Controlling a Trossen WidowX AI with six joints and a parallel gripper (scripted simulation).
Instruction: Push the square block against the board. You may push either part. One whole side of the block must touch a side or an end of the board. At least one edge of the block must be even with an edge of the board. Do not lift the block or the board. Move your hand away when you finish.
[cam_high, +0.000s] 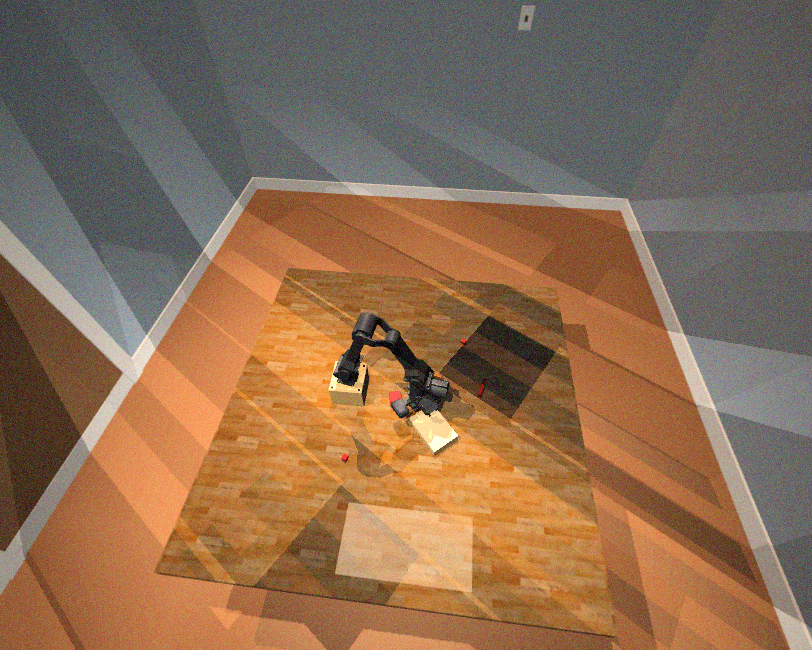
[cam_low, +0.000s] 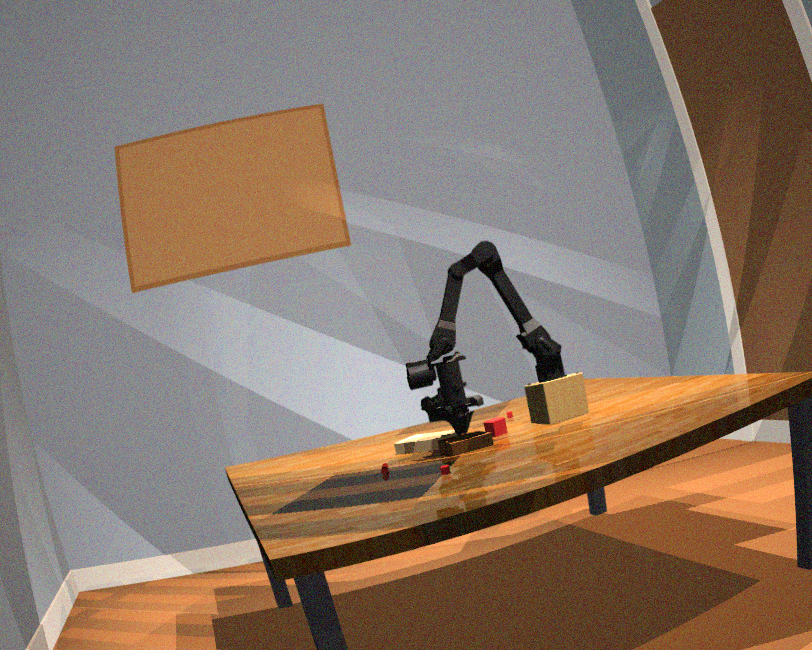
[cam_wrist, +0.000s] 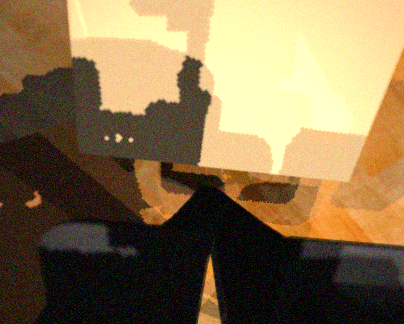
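Now: gripper tip 80 mm short of the pale flat block, 60 mm to the left of it and 10 mm below it. Also, from my gripper tip: brown board 10 mm ahead, 90 mm to the left, 10 mm above; red cube 90 mm behind, 10 mm to the left, 10 mm above; red stick 210 mm ahead, 160 mm to the left.
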